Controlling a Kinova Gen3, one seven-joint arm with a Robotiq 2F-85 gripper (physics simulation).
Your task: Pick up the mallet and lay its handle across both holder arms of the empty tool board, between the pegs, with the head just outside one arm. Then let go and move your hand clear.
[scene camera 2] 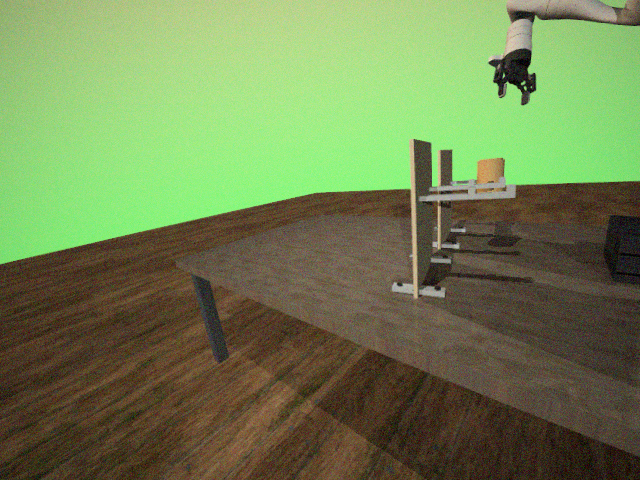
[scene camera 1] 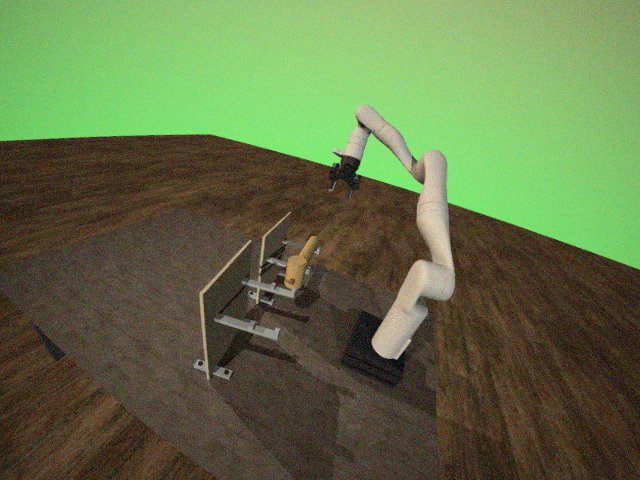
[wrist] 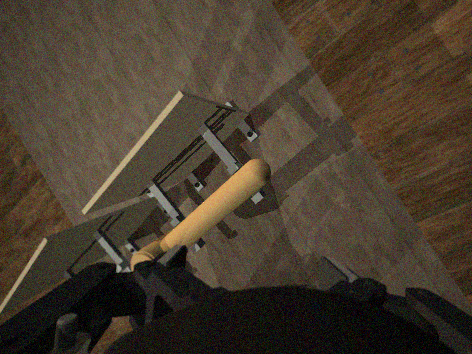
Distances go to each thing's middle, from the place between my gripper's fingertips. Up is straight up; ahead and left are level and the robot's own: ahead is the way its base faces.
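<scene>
Relative to the wooden mallet [scene camera 1: 296,266], my hand is 220 mm above, 160 mm to the right of and 30 mm short of it.
</scene>
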